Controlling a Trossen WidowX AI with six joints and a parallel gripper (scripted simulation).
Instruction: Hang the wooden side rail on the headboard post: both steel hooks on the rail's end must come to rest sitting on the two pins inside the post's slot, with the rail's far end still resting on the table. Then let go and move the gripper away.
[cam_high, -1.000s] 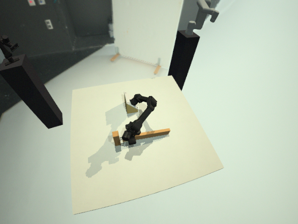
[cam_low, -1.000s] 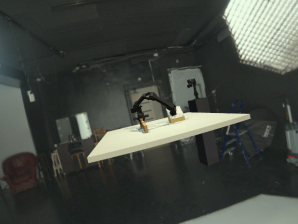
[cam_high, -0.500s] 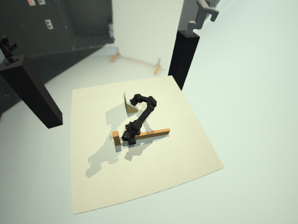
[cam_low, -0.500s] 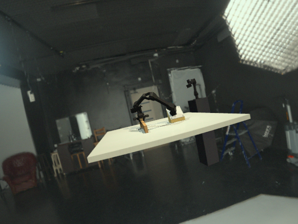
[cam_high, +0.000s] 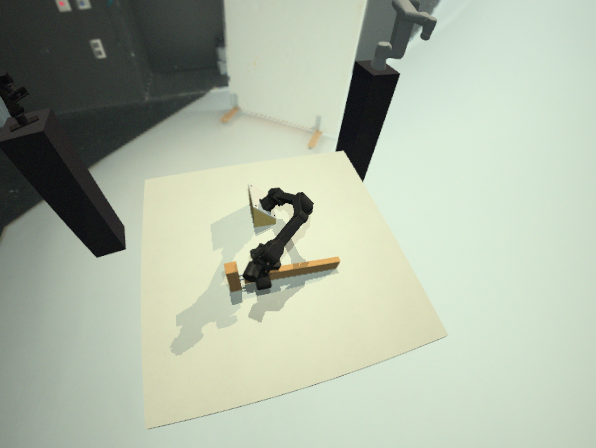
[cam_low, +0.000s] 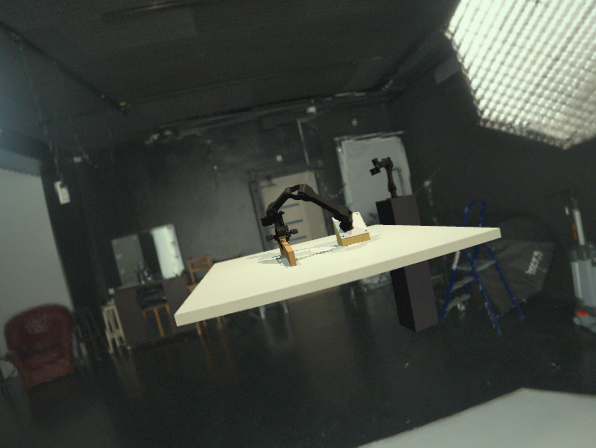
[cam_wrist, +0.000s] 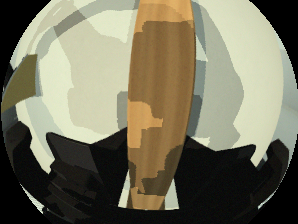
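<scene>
Right now the wooden headboard post is 12 cm to the right of my gripper tip, 4 cm above it and 2 cm behind it.
</scene>
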